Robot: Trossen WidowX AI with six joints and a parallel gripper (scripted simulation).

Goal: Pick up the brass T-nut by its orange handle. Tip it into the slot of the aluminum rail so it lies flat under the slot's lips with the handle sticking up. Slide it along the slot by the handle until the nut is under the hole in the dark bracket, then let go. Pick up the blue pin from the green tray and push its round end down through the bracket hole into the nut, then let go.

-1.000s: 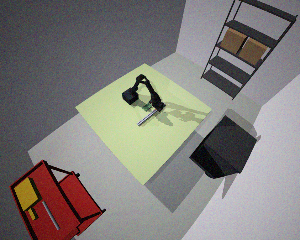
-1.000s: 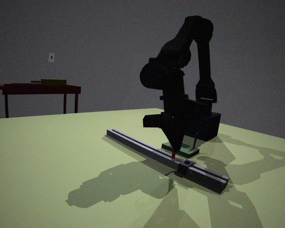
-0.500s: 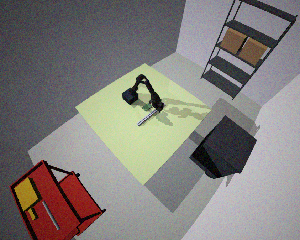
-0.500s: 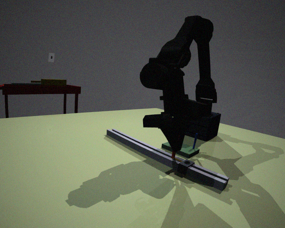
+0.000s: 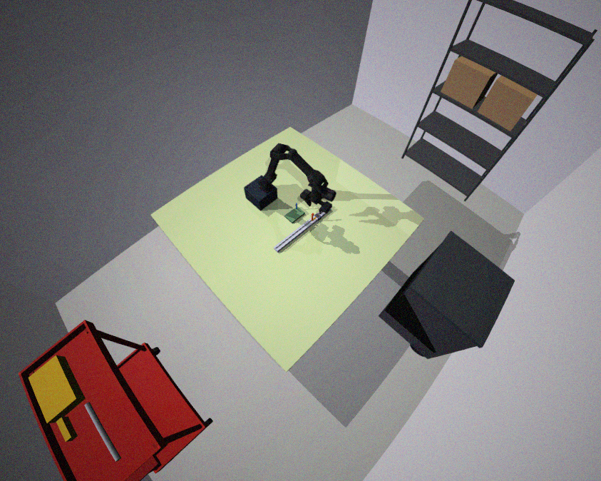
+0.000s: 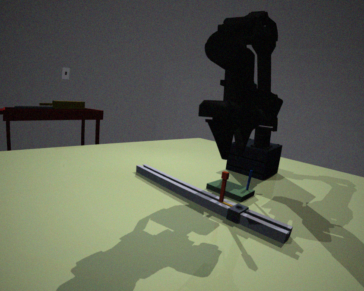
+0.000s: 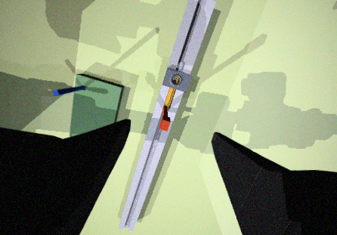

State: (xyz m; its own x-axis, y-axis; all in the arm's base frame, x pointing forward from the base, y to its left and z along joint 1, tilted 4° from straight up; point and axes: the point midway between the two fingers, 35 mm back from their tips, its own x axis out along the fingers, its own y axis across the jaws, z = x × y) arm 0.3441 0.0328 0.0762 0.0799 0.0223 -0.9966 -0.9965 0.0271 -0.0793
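Right now my gripper tip is 14 cm past the blue pin and 9 cm above it. From my gripper tip the other things lie so: green tray 13 cm behind, 2 cm to the right, 11 cm below; brass T-nut 1 cm to the left, 7 cm below.
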